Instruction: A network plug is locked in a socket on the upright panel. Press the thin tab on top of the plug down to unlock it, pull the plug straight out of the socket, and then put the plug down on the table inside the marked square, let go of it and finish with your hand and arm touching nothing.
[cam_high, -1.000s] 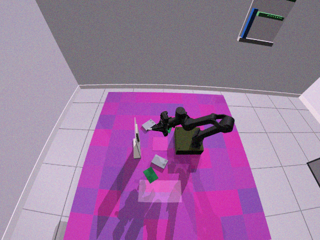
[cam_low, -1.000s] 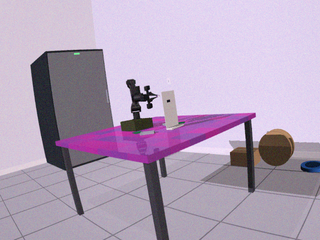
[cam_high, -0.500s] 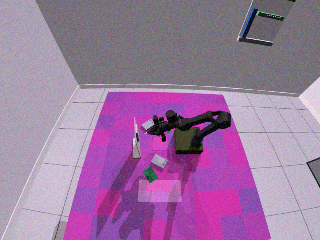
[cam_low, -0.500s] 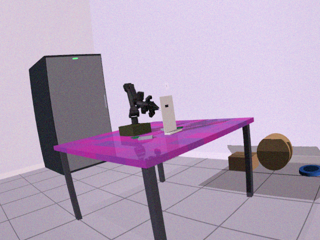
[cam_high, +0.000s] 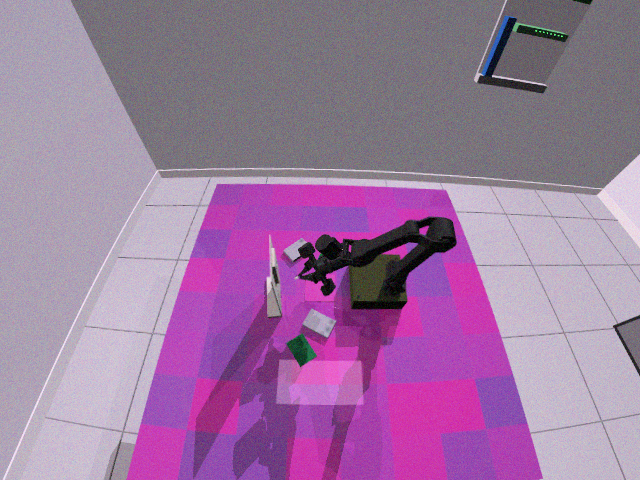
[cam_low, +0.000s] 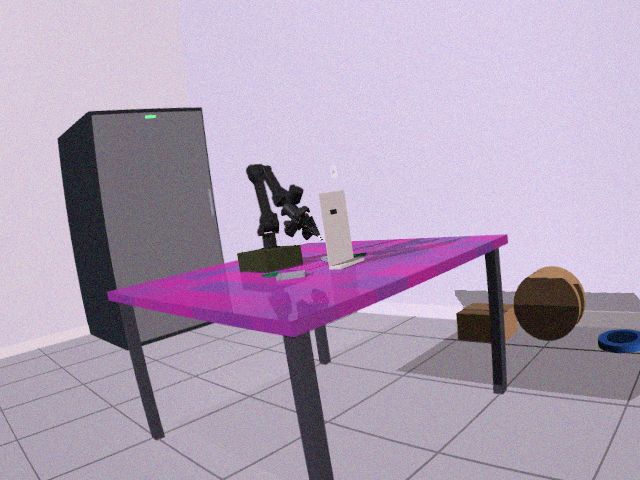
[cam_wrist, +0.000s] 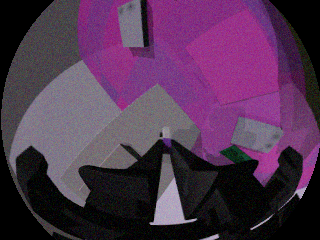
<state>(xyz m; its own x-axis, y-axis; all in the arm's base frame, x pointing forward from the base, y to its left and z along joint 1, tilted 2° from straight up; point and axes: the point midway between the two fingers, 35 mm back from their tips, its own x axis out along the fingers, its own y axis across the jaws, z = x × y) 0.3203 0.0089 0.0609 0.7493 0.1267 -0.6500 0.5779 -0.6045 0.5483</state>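
My gripper tip is now 8 cm past the marked square, 3 cm to the left of it and 12 cm above it. From my gripper tip the other things lie so: green card 4 cm behind, 23 cm to the left, 12 cm below; then upright white panel 8 cm ahead, 3 cm to the left, 1 cm above; then pale network plug right at my gripper tip.
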